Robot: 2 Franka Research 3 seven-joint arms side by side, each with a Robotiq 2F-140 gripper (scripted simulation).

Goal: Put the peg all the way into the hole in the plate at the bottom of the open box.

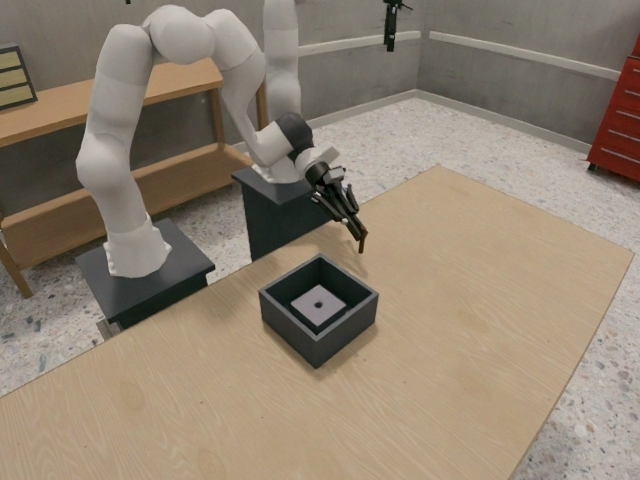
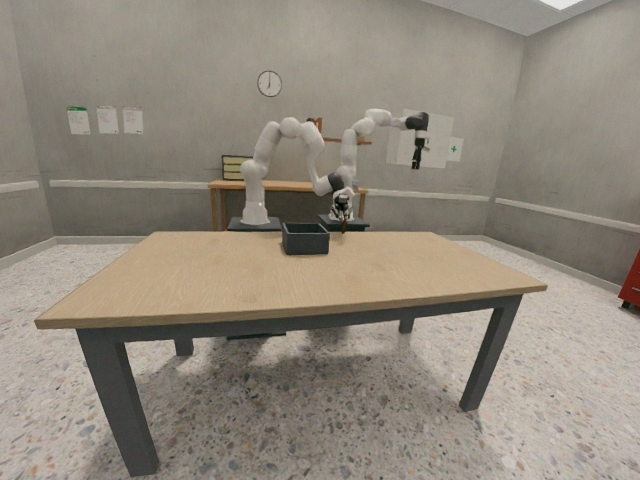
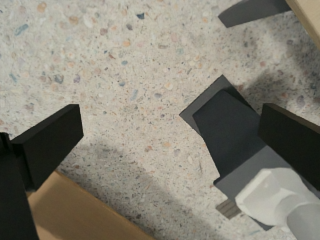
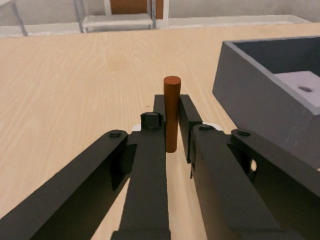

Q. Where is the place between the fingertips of my right gripper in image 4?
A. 171, 109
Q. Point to a grey plate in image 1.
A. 317, 309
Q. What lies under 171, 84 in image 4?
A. A brown peg.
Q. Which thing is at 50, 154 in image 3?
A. My left gripper.
